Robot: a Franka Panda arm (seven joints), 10 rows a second.
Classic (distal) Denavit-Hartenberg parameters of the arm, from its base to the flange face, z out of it. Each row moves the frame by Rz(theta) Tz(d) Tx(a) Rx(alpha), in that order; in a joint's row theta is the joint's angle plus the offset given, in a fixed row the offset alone. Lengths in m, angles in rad.
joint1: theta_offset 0  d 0.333  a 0  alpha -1.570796
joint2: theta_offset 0  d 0  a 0  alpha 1.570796
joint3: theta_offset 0  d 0.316  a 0.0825  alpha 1.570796
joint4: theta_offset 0  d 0  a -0.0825  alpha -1.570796
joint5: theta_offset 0  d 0.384  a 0  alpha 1.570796
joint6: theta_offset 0  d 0  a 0.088  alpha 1.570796
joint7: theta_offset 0  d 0.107  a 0  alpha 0
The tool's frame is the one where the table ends.
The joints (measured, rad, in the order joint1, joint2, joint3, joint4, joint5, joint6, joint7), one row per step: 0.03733, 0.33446, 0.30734, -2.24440, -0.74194, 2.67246, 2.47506; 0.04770, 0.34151, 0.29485, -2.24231, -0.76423, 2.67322, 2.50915; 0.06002, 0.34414, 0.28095, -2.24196, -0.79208, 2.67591, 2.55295; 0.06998, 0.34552, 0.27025, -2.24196, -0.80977, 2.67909, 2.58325; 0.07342, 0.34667, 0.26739, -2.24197, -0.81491, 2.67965, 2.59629; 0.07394, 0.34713, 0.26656, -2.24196, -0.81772, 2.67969, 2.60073; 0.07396, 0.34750, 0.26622, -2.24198, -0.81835, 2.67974, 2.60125; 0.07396, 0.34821, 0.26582, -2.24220, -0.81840, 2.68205, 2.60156; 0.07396, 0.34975, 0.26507, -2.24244, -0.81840, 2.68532, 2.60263; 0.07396, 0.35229, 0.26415, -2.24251, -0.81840, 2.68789, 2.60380; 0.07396, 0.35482, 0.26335, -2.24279, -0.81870, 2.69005, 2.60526; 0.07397, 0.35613, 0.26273, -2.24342, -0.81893, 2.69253, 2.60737; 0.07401, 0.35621, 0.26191, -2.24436, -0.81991, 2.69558, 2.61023
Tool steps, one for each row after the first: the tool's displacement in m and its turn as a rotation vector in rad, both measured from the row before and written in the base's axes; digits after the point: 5 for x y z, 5 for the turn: -0.00015, -0.00056, -0.00378, -0.00496, -0.00585, -0.01529; -0.00055, -0.00016, -0.00210, -0.00411, -0.01270, -0.01827; -0.00044, 0.00015, -0.00124, -0.00118, -0.00942, -0.01294; -0.00039, 0.00040, -0.00077, 0.00064, -0.00248, -0.00707; -0.00006, -0.00012, -0.00031, -0.00036, -0.00097, -0.00208; 0.00000, -0.00015, -0.00022, -0.00026, 0.00012, -0.00024; -0.00002, 0.00001, -0.00028, 0.00169, -0.00027, 0.00015; -0.00002, -0.00007, -0.00066, 0.00252, 0.00000, -0.00063; -0.00005, -0.00023, -0.00119, 0.00190, 0.00116, -0.00113; -0.00018, -0.00023, -0.00129, 0.00148, 0.00143, -0.00116; -0.00020, -0.00012, -0.00074, 0.00200, 0.00031, -0.00152; -0.00015, -0.00015, -0.00018, 0.00225, -0.00119, -0.00154
